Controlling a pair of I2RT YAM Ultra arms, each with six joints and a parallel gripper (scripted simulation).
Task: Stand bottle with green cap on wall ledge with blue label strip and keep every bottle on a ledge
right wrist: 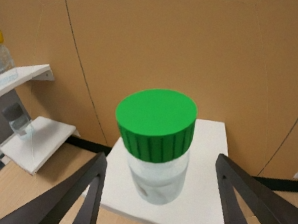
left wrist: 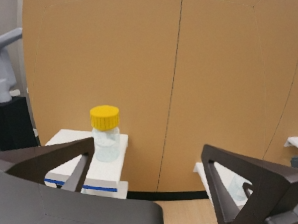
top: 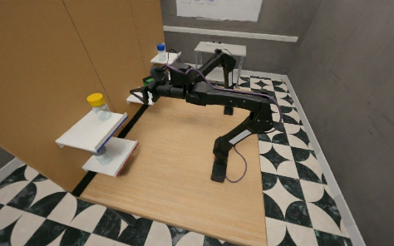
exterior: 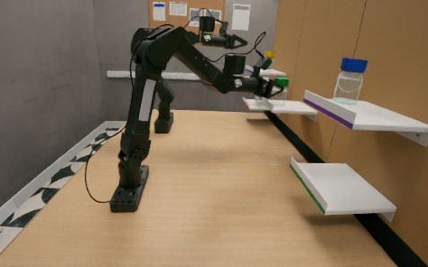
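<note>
Now: right hand 20 mm short of the green-capped bottle, 20 mm above it and 10 mm to the right of it. From my right hand the other things lie so: blue-capped bottle (320 mm to the right, 80 mm ahead, 70 mm above); yellow-capped bottle (340 mm to the left, 70 mm above, 60 mm ahead).
The green-capped bottle is 120 mm ahead of my left hand, 250 mm to the right of it and 180 mm below it. Round my left hand: blue-capped bottle: 170 mm ahead, 590 mm to the right, 90 mm below; yellow-capped bottle: 150 mm ahead, 80 mm to the left, 90 mm below.
</note>
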